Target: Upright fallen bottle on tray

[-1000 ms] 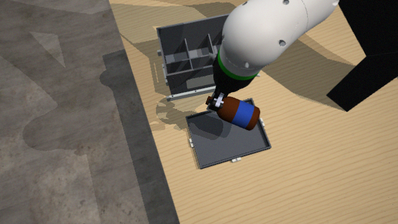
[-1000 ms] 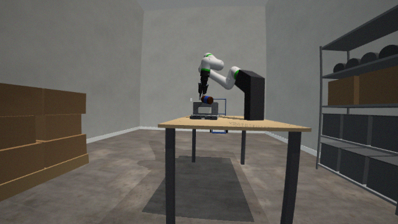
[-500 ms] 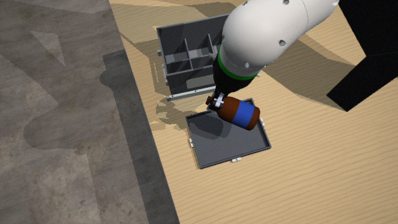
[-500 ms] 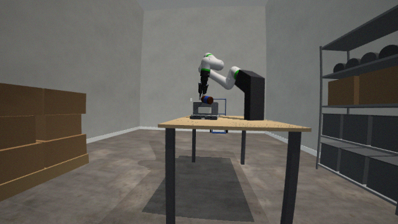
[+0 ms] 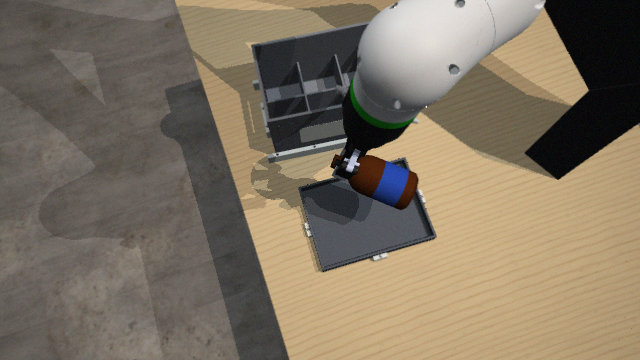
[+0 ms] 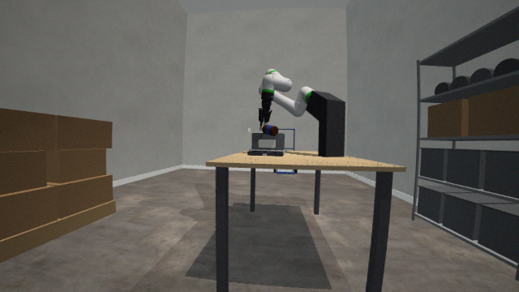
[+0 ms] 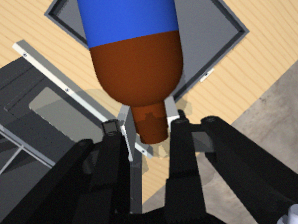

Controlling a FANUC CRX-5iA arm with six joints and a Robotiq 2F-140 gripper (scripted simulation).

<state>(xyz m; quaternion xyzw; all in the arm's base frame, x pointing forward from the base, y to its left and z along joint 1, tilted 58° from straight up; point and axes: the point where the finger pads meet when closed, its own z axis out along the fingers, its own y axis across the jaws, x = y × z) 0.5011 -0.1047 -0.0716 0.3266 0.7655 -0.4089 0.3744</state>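
Now: hand 40 mm to the right of the bottle, 30 mm past it and 30 mm above it. Round my hand: dark grey crate 200 mm to the right, 140 mm below, 100 mm behind; then tray 210 mm below, 60 mm to the left, 20 mm behind.
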